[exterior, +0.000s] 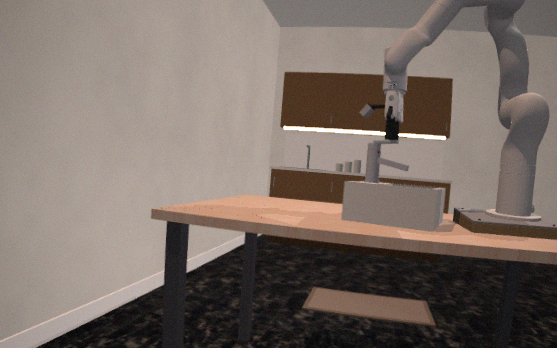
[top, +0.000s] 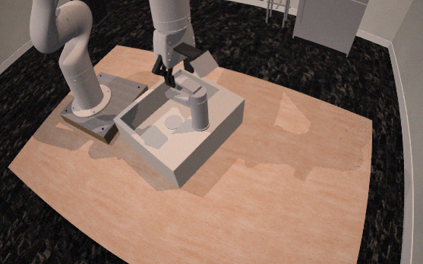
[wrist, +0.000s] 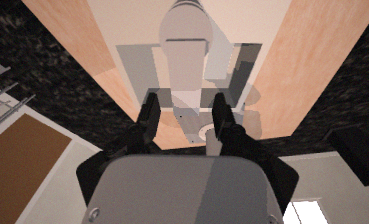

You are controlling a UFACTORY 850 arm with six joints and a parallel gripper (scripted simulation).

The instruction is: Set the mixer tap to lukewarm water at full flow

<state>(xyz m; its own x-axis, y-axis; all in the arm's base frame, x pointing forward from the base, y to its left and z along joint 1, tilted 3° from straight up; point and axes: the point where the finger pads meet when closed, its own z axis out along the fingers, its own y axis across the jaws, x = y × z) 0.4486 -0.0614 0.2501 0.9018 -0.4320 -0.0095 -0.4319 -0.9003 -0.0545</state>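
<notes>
Now: hand 20 mm short of the flat lever, 10 mm to the left of it and 20 mm above it. Round my hand: grey mixer tap: 40 mm ahead, 20 mm to the right, 70 mm below; grey sink basin: 50 mm behind, 20 mm to the left, 260 mm below.
</notes>
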